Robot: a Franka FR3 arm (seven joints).
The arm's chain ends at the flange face. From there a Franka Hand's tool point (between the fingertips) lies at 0.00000 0.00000 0.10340 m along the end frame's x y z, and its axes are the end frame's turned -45 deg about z.
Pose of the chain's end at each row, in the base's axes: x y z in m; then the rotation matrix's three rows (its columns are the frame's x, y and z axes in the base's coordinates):
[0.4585 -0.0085 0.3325], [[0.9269 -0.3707 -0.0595], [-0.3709 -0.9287 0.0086], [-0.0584 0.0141 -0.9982]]
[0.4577 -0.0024 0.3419], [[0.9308 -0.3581 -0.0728], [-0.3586 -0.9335 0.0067], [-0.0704 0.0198 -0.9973]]
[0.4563 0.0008 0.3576], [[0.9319 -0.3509 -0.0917], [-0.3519 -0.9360 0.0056], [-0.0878 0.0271 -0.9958]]
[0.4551 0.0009 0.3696], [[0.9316 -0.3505 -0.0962], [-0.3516 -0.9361 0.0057], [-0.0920 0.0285 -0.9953]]
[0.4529 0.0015 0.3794], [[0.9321 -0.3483 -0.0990], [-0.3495 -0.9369 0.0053], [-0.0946 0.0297 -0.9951]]
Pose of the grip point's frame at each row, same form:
[0.4523 -0.0076 0.2293], [[0.9175 0.3933 -0.0595], [0.3944 -0.9190 0.0086], [-0.0513 -0.0313 -0.9982]]
[0.4502 -0.0017 0.2388], [[0.9114 0.4050 -0.0728], [0.4065 -0.9137 0.0067], [-0.0638 -0.0358 -0.9973]]
[0.4468 0.0014 0.2546], [[0.9071 0.4108 -0.0917], [0.4130 -0.9107 0.0056], [-0.0812 -0.0429 -0.9958]]
[0.4452 0.0015 0.2667], [[0.9066 0.4109 -0.0962], [0.4133 -0.9105 0.0057], [-0.0852 -0.0449 -0.9953]]
[0.4427 0.0020 0.2765], [[0.9054 0.4128 -0.0990], [0.4154 -0.9096 0.0053], [-0.0879 -0.0459 -0.9951]]

